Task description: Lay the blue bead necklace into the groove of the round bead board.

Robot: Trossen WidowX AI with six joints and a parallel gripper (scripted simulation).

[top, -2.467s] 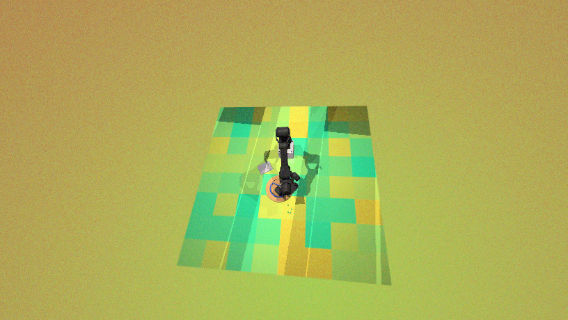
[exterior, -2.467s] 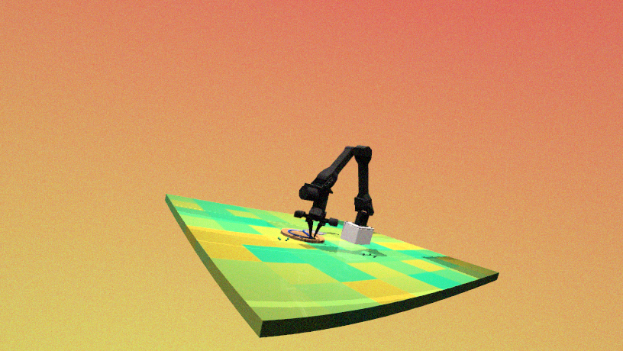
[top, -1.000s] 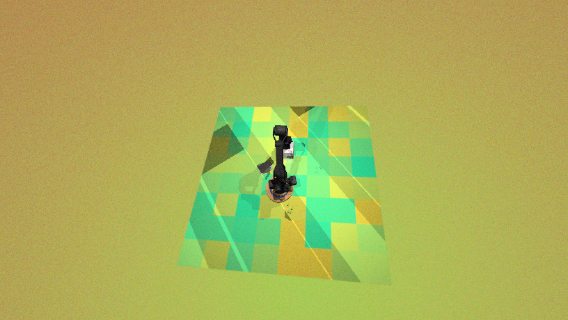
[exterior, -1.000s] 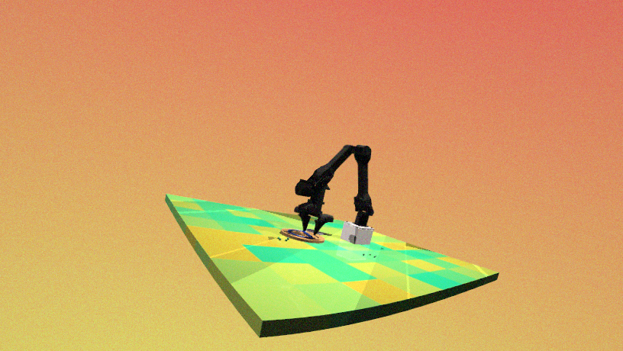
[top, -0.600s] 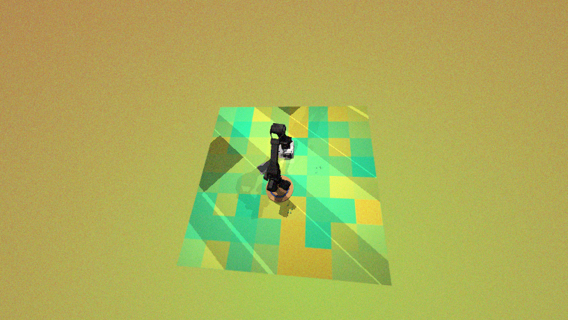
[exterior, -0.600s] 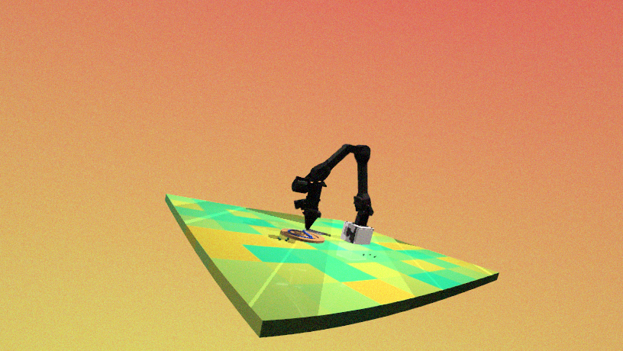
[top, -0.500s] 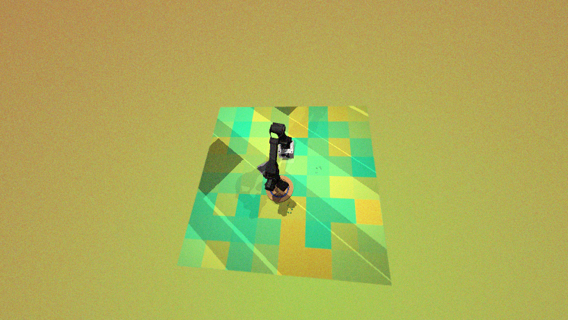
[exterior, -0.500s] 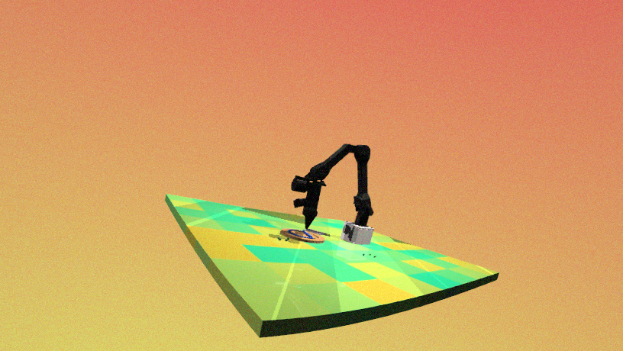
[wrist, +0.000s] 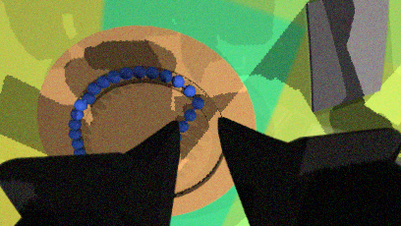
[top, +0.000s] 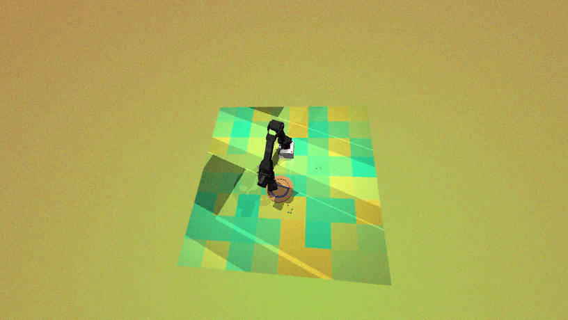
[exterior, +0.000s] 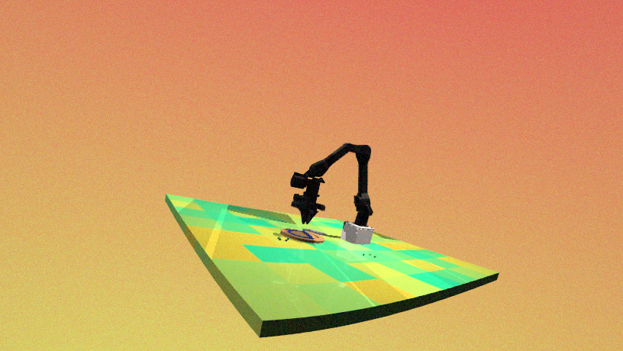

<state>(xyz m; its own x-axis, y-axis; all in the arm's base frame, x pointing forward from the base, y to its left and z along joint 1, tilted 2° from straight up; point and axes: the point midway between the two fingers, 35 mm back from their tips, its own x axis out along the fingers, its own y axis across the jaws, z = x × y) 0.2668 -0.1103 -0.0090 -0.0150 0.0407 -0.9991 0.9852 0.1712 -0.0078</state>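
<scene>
Now: the round bead board 4 cm to the left of my gripper tip, 4 cm below it and 4 cm ahead of it. Also, from my gripper tip: flat grey piece (14 cm behind, 6 cm to the right, 5 cm below).
</scene>
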